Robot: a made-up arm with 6 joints.
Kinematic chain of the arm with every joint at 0, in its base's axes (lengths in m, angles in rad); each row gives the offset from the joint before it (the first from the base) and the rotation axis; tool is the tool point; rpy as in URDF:
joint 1: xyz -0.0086 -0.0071 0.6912 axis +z
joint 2: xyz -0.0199 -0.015 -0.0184 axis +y
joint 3: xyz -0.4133 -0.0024 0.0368 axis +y
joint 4: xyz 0.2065 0.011 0.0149 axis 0.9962 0 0.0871
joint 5: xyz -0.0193 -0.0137 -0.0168 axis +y
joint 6: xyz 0.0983 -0.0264 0.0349 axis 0.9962 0 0.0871
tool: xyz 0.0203 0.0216 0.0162 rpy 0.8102 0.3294 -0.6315
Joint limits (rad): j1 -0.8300..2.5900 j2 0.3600..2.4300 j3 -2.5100..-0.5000 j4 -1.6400..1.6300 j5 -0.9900..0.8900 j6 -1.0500..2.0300
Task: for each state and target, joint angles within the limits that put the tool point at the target. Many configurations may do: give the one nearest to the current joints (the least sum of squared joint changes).
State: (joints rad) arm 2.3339 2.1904 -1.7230 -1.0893 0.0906 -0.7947
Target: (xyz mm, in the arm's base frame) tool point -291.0 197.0 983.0
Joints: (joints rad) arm 2.5629 1.6603 -1.2249 -1.0815 0.0761 -0.7916
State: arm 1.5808 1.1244 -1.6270 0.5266 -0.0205 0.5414
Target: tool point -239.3 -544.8 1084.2
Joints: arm 1.0721 0.3600 -2.3879 0.3696 -0.2128 0.5288
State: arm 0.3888 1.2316 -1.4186 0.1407 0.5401 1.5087
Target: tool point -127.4 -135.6 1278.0
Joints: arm 0.4819 0.7663 -1.8916 0.0521 0.3468 1.5065
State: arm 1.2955 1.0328 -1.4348 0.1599 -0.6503 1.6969
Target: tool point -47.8 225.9 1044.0
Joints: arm 2.0109 1.3918 -0.8952 0.0128 -0.4347 1.6631
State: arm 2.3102 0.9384 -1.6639 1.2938 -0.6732 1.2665
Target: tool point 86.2 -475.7 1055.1
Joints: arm 1.4971 0.3600 -2.0887 1.0431 -0.9755 1.1983
